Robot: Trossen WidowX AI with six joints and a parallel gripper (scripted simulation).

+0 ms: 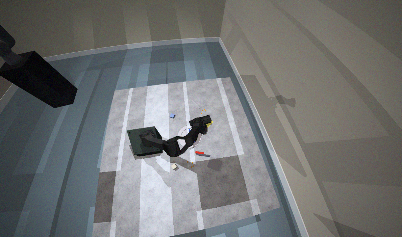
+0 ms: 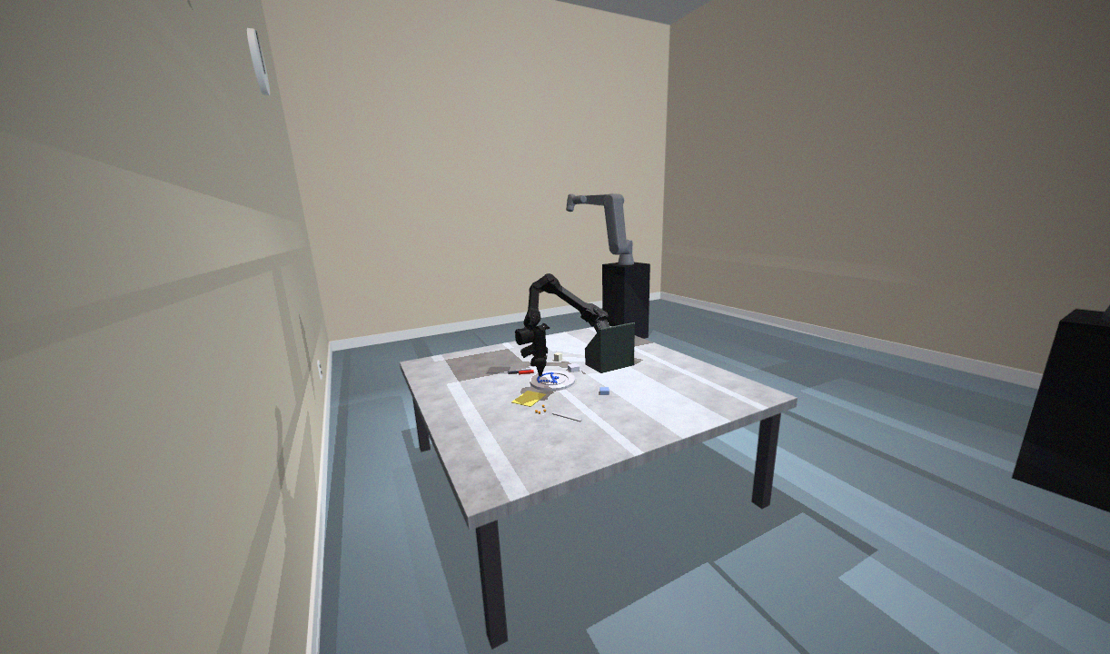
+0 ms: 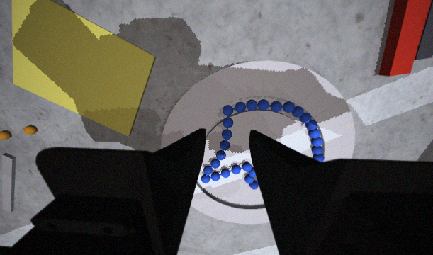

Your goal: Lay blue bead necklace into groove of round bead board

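Now: gripper tip 60 mm past the round white bead board and 40 mm above it. The rest, counted from my gripper tip: grey square: 270 mm to the right, 80 mm ahead, 50 mm below; yellow sheet: 110 mm ahead, 90 mm to the left, 50 mm below; grey tool: 170 mm to the right, 40 mm below.
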